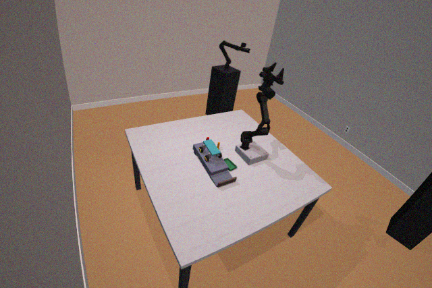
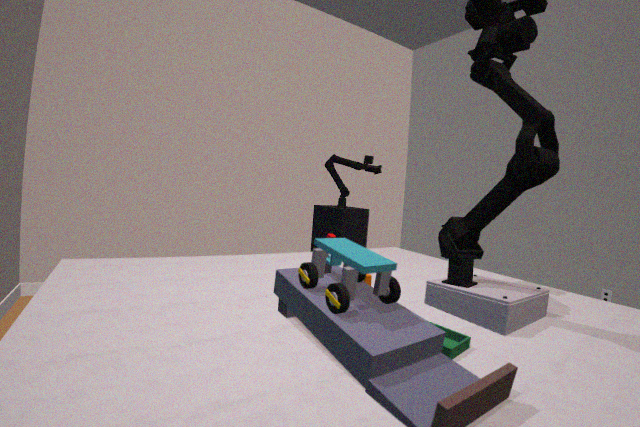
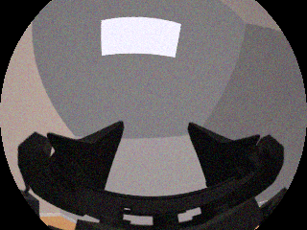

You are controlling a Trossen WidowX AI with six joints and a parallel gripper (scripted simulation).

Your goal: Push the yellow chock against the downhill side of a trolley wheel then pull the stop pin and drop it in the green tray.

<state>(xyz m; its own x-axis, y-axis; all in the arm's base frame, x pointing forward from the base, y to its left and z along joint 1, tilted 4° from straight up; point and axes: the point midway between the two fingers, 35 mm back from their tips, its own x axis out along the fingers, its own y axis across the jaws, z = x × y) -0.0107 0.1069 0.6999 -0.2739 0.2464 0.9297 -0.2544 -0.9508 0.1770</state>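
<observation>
The yellow chock lies 220 mm ahead of my gripper tip, 250 mm to the right of it and 770 mm below it. The rest, counted from my gripper tip: green tray: 270 mm ahead, 30 mm to the right, 800 mm below; trolley: 370 mm ahead, 150 mm to the right, 680 mm below; stop pin: 330 mm ahead, 250 mm to the right, 670 mm below.
</observation>
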